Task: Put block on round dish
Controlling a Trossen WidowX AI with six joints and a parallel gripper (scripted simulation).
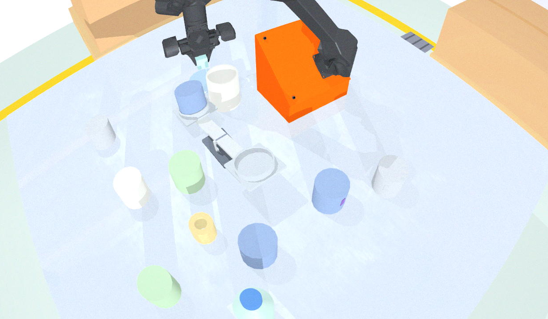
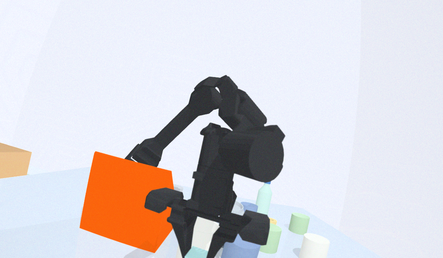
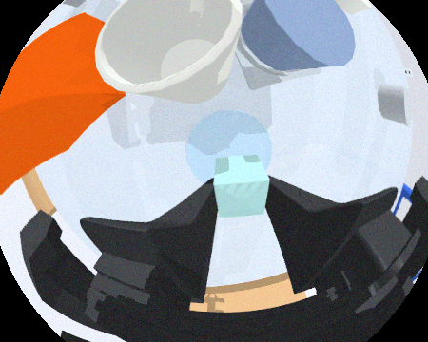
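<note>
Right now the white round vessel is 10 mm behind my gripper tip, 110 mm to the left of it and 30 mm below it. The rest, counted from my gripper tip: pale teal block (10 mm above); then yellow ring (200 mm ahead, 400 mm to the left, 40 mm below); then balance (70 mm ahead, 240 mm to the left, 30 mm below).
</note>
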